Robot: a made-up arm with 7 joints.
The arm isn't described. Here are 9 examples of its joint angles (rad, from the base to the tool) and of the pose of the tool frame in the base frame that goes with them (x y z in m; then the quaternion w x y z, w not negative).
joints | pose
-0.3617 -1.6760 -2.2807 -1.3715 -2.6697 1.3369 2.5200 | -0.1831 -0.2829 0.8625 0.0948 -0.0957 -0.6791 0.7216
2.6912 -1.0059 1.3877 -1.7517 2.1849 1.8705 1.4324 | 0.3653 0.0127 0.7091 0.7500 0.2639 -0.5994 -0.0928
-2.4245 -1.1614 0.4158 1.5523 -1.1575 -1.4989 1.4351 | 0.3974 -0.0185 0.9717 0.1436 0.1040 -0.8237 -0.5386
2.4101 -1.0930 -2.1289 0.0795 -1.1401 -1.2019 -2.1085 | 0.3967 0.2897 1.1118 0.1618 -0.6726 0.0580 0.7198
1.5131 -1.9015 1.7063 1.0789 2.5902 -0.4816 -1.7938 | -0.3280 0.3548 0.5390 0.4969 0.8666 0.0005 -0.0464
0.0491 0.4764 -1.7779 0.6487 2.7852 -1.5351 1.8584 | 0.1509 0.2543 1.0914 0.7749 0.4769 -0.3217 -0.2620
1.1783 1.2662 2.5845 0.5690 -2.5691 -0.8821 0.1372 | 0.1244 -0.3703 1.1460 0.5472 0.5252 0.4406 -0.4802
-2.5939 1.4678 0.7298 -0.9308 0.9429 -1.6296 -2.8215 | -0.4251 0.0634 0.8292 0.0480 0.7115 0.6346 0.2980
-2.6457 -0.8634 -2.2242 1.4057 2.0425 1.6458 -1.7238 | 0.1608 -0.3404 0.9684 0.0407 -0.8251 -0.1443 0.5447
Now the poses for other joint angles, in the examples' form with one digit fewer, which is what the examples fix.
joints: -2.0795 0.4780 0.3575 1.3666 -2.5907 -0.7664 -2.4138
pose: 0.031 0.438 0.872 0.163 -0.538 0.363 -0.743
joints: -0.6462 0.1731 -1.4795 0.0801 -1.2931 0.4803 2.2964
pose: 0.083 0.116 1.392 0.683 -0.461 0.480 0.303
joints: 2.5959 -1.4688 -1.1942 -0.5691 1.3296 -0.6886 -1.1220
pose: 0.483 0.433 0.657 0.224 -0.497 0.211 -0.812
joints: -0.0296 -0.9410 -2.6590 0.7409 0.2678 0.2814 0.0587
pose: -0.563 0.154 0.871 0.320 -0.910 0.166 -0.205
